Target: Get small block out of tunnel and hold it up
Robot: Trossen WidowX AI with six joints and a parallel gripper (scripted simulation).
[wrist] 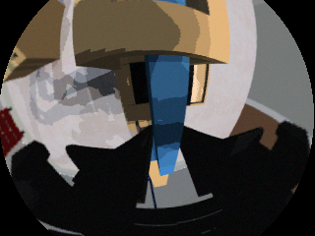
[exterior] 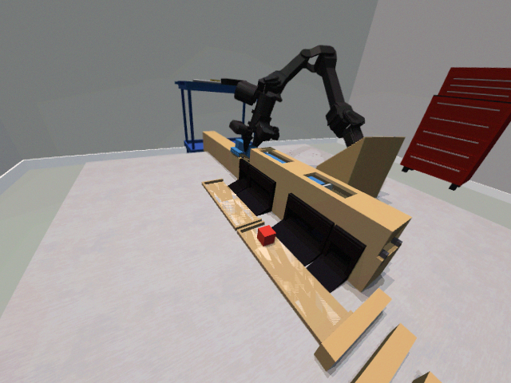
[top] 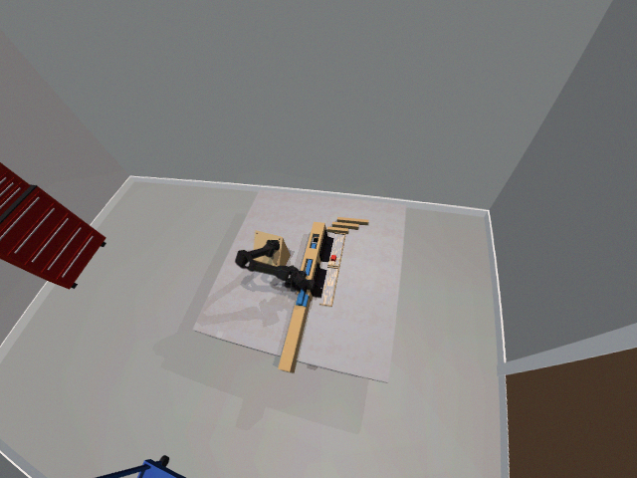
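My gripper tip is now 50 mm to the right of the tan covered tunnel, 50 mm above it and 20 mm short of it.
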